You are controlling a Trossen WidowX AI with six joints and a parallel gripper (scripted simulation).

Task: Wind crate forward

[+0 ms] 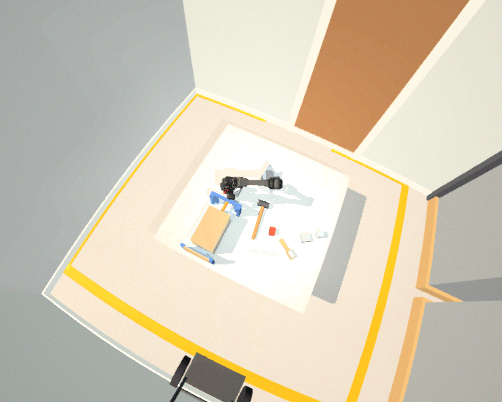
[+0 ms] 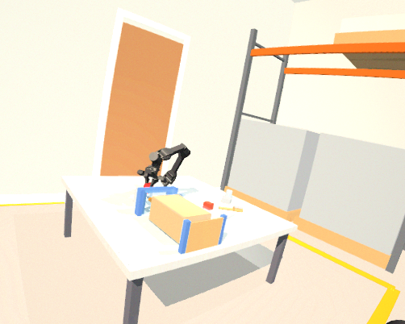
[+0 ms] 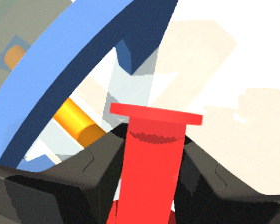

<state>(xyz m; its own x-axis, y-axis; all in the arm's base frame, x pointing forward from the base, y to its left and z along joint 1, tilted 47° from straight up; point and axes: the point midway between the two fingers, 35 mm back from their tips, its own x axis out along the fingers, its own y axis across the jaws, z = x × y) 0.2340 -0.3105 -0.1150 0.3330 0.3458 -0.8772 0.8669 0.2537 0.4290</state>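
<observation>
My gripper tip is 4 cm past the winch handle, 3 cm to the right of it and 3 cm above it. The rest, counted from my gripper tip: winch 12 cm behind, 10 cm below, 4 cm to the left; red grip 1 cm to the left, 1 cm behind; cubby 30 cm ahead, 6 cm below, 1 cm to the left.
</observation>
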